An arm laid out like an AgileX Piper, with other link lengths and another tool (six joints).
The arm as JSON. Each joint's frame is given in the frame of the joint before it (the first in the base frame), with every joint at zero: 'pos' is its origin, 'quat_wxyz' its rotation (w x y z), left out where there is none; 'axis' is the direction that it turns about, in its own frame. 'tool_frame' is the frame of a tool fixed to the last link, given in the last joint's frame.
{
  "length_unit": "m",
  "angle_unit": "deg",
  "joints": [
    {
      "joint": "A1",
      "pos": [
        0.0,
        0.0,
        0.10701
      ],
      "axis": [
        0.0,
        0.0,
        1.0
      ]
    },
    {
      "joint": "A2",
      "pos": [
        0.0,
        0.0,
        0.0
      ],
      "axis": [
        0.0,
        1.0,
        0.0
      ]
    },
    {
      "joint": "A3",
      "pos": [
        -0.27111,
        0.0,
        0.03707
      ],
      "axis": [
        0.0,
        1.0,
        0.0
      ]
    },
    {
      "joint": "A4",
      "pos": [
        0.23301,
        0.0,
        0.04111
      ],
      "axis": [
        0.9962,
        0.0,
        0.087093
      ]
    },
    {
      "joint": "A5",
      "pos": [
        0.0,
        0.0,
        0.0
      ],
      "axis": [
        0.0,
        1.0,
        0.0
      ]
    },
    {
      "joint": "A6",
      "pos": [
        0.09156,
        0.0,
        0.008
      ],
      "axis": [
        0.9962,
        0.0,
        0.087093
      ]
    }
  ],
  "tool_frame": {
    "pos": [
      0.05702,
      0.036,
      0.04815
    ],
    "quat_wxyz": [
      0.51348,
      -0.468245,
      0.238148,
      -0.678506
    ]
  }
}
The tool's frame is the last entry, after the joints.
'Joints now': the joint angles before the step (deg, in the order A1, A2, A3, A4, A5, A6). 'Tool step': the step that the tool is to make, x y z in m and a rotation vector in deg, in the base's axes. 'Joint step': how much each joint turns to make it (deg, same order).
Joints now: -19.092 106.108 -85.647 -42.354 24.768 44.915
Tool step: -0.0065 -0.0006 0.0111 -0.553 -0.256 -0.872
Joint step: 0.006 -1.648 -0.014 0.057 1.563 -0.288
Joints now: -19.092 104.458 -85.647 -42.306 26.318 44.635
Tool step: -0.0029 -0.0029 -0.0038 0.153 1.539 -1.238
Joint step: -0.008 -0.026 0.004 0.097 1.990 -0.172
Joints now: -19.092 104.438 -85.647 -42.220 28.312 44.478
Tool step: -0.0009 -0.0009 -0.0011 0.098 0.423 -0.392
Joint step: -0.010 -0.006 0.000 0.067 0.581 -0.023
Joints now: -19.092 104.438 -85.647 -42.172 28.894 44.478
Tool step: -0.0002 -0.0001 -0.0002 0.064 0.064 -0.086
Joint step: 0.005 -0.012 0.009 0.055 0.115 0.005
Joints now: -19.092 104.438 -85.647 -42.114 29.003 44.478
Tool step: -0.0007 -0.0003 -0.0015 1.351 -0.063 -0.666
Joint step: 0.004 0.009 -0.008 1.412 0.512 0.008
